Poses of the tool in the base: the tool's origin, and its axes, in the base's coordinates. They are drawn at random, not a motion.
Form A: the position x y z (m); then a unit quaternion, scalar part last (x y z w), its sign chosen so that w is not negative.
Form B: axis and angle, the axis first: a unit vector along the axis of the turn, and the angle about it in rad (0 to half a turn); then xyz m. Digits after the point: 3 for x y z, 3 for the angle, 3 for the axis.
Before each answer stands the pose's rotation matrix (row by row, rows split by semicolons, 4 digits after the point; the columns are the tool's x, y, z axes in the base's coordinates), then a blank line. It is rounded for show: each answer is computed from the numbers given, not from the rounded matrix.
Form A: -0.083, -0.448, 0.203, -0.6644, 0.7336, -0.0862, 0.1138
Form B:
-0.0912 -0.9552 0.2815; -0.9944 0.1023 0.0247; -0.0524 -0.2777 -0.9592

-0.669, 0.738, -0.087, 2.913, -0.083, -0.448, 0.203
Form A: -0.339, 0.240, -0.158, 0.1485, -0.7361, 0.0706, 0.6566
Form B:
-0.0937 -0.3113 -0.9457; -0.1259 0.9459 -0.2989; 0.9876 0.0911 -0.1278

0.197, -0.976, 0.094, 1.709, -0.339, 0.240, -0.158
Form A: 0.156, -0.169, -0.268, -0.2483, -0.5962, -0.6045, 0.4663
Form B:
-0.4418 0.8599 -0.2558; -0.2677 0.1458 0.9524; 0.8562 0.4893 0.1658

-0.281, -0.674, -0.683, 2.171, 0.156, -0.169, -0.268
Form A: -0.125, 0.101, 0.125, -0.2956, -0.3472, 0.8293, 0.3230
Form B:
-0.6166 -0.3305 -0.7146; 0.7410 -0.5502 -0.3849; -0.2660 -0.7668 0.5841

-0.312, -0.367, 0.876, 2.484, -0.125, 0.101, 0.125
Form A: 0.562, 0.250, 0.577, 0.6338, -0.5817, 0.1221, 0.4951
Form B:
0.2935 -0.8582 -0.4212; -0.6164 0.1669 -0.7696; 0.7307 0.4855 -0.4800

0.729, -0.669, 0.141, 2.106, 0.562, 0.250, 0.577
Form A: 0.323, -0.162, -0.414, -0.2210, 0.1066, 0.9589, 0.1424
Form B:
-0.8618 -0.3202 -0.3935; 0.2260 -0.9367 0.2674; -0.4542 0.1415 0.8796

-0.223, 0.108, 0.969, 2.856, 0.323, -0.162, -0.414
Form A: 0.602, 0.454, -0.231, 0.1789, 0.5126, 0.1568, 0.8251
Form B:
0.4254 -0.0753 0.9019; 0.4421 0.8868 -0.1345; -0.7897 0.4559 0.4106

0.317, 0.907, 0.277, 1.201, 0.602, 0.454, -0.231
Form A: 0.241, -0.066, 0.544, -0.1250, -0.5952, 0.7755, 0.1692
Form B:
-0.9115 -0.1136 -0.3953; 0.4113 -0.2342 -0.8809; 0.0075 -0.9655 0.2602

-0.127, -0.604, 0.787, 2.802, 0.241, -0.066, 0.544
